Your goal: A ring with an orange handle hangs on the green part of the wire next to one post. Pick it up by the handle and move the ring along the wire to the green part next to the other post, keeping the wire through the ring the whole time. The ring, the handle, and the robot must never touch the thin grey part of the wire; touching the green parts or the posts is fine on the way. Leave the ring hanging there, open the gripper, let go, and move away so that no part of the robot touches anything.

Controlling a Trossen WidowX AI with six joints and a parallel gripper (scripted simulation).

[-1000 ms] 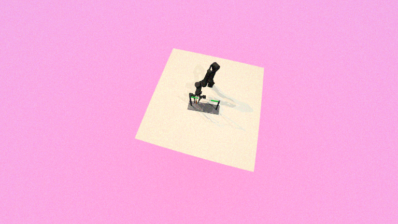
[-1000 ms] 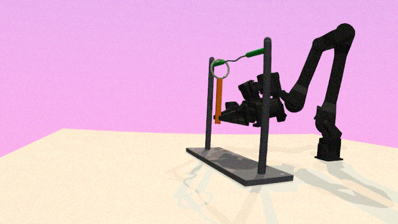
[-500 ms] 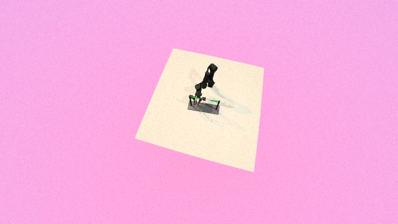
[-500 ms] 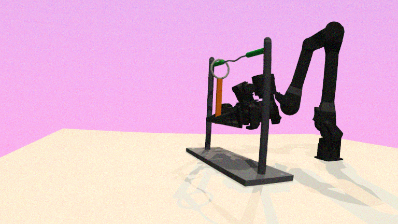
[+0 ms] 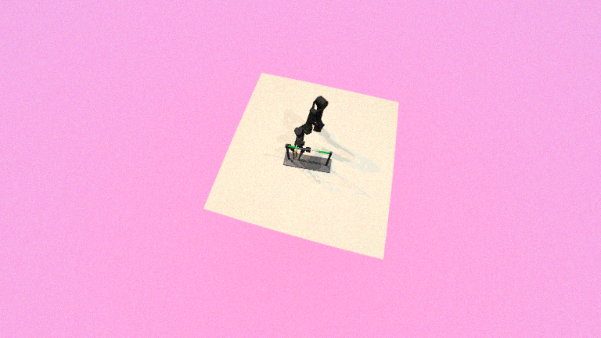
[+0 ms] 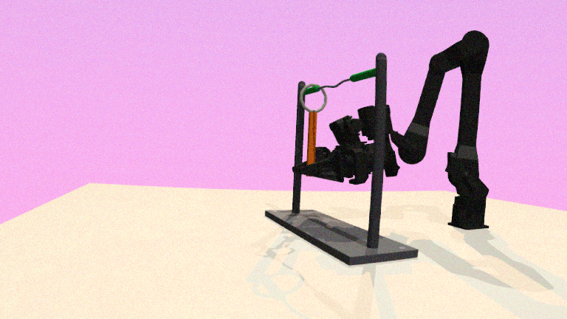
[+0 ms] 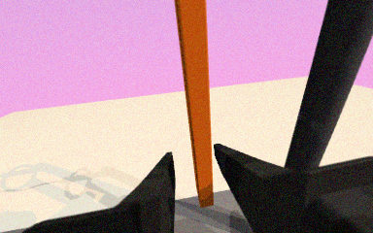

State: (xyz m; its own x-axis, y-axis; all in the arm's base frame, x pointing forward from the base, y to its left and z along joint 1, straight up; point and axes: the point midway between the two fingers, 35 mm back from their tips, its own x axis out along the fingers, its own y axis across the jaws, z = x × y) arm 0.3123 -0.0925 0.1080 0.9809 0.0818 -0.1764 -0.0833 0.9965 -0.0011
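Now: gripper tip 80 mm to the right of the clamp rig, 40 mm below it and 40 mm past it.
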